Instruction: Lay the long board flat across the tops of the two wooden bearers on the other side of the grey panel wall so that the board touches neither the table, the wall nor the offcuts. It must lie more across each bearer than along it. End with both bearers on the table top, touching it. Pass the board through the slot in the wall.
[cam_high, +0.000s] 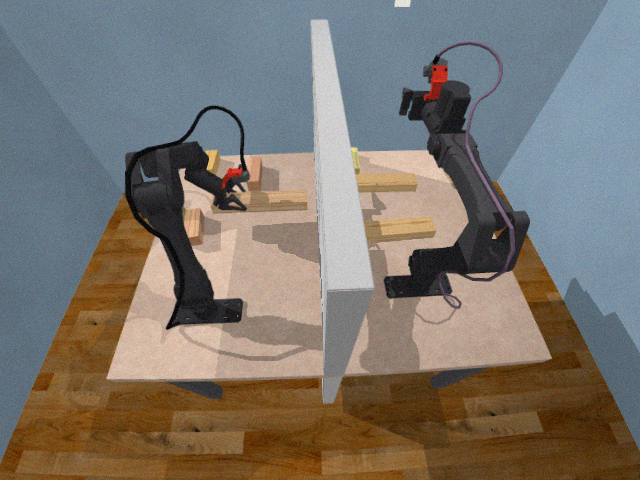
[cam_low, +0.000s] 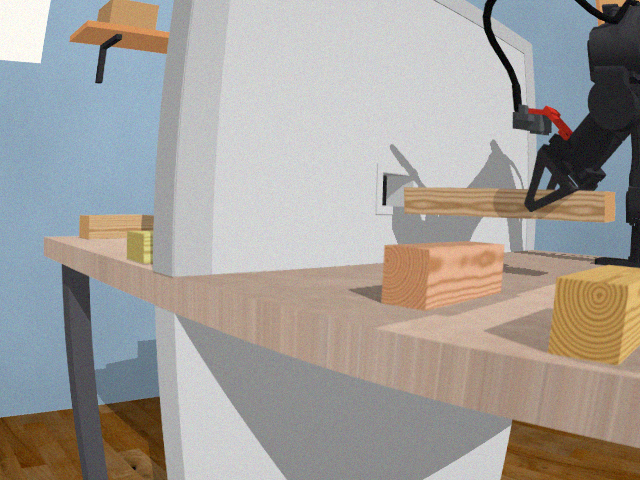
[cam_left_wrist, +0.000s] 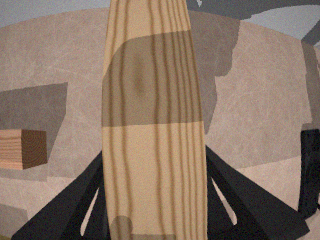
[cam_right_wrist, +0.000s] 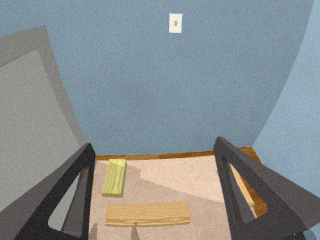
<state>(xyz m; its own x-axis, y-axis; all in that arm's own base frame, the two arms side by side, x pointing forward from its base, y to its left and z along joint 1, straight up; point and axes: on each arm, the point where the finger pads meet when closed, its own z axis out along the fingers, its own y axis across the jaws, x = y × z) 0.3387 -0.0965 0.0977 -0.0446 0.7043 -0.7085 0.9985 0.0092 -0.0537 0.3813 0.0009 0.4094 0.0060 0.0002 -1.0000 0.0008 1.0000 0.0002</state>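
Right now my left hand is 50 mm to the left of the long board. Round my left hand: orange block: 220 mm ahead, 20 mm to the right, 70 mm below; yellow block: 310 mm ahead, 170 mm to the left, 70 mm below; yellow-green offcut: 250 mm ahead, 410 mm to the right, 80 mm below.
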